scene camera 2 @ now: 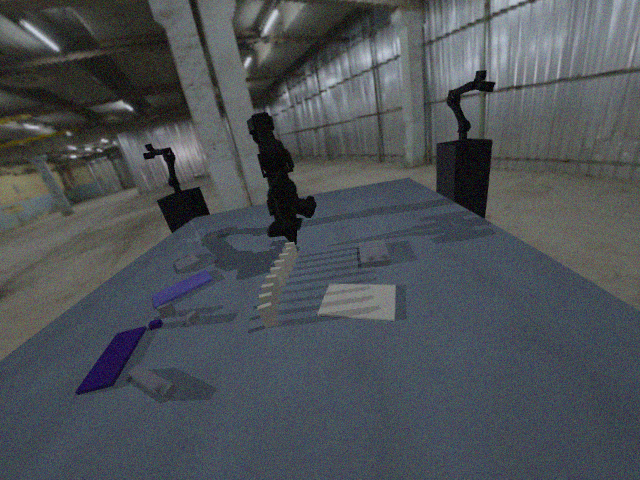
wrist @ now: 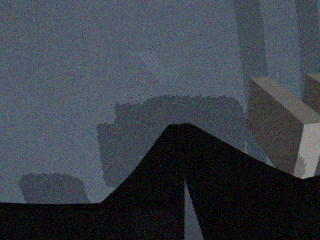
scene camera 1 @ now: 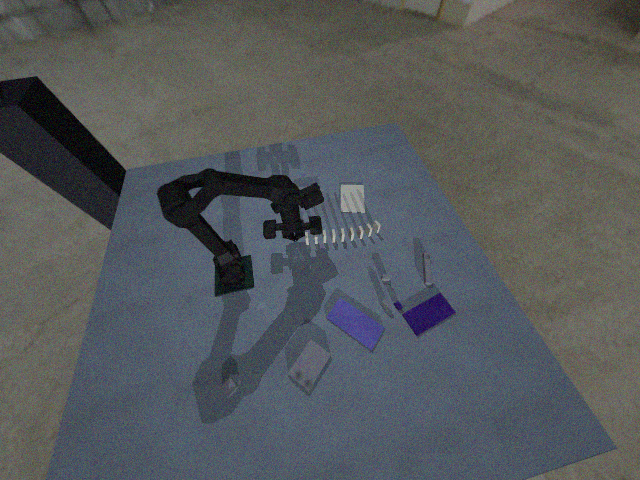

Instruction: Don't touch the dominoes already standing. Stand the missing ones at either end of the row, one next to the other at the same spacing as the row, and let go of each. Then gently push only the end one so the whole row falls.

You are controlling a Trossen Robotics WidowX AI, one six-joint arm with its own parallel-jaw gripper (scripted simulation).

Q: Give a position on a grey block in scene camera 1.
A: At 305, 370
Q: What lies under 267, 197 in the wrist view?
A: My gripper.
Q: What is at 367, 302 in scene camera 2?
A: A flat white plate.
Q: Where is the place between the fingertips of my gripper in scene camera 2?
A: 294, 244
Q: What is my gripper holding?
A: Nothing.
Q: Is my gripper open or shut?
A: Shut.
